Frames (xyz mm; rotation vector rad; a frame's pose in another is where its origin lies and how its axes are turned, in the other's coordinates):
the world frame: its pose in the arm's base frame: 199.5 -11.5 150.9 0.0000 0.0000 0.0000
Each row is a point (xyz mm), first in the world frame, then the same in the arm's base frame.
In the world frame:
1: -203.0 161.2 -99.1
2: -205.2 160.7 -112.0
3: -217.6 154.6 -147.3
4: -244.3 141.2 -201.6
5: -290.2 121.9 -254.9
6: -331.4 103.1 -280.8
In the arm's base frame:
1: -3.5 149.7 51.8
2: -5.7 149.2 38.9
3: -18.1 143.1 3.6
4: -44.8 129.7 -50.7
5: -90.7 110.4 -104.0
6: -131.9 91.6 -129.9

